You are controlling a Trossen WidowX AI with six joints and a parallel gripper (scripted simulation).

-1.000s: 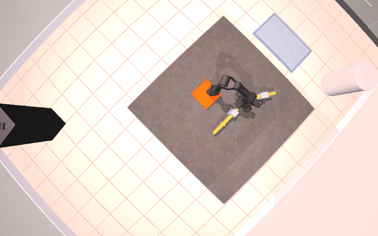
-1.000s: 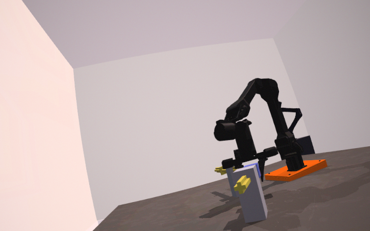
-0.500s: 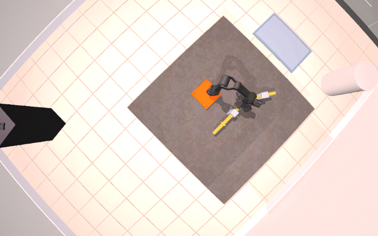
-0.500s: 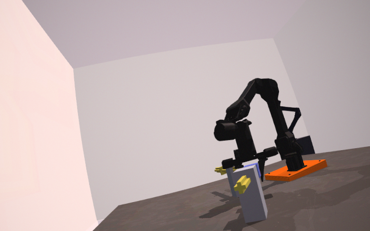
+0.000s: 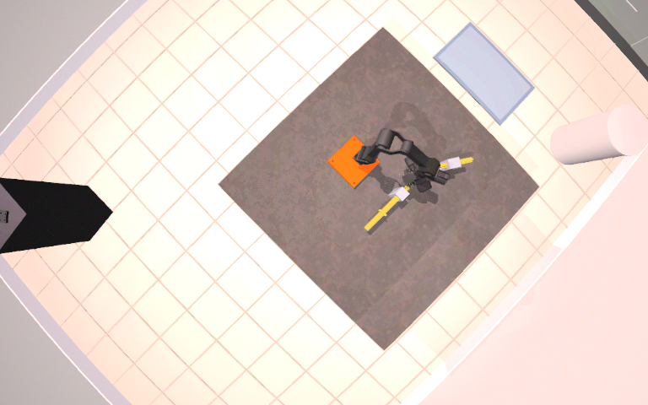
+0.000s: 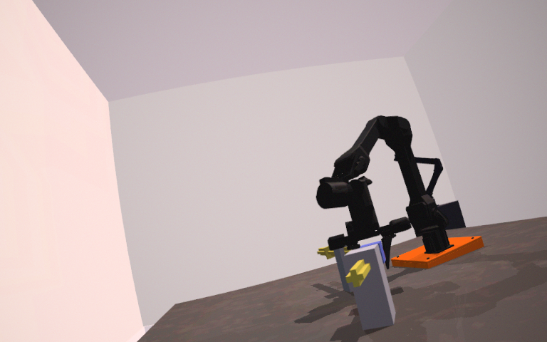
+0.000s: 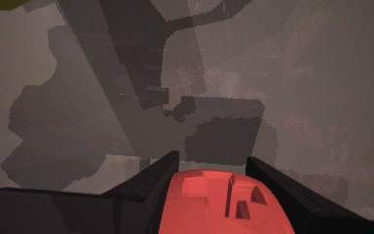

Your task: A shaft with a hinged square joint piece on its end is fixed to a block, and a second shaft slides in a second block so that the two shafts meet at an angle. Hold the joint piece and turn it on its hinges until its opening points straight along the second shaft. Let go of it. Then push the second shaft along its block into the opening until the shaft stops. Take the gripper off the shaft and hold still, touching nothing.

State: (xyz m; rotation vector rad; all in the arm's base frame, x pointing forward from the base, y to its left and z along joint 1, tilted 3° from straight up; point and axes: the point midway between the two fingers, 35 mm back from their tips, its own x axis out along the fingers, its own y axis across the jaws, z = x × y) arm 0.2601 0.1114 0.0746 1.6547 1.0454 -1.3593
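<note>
The red joint piece is 10 mm to the left of my gripper tip and 40 mm above it.
</note>
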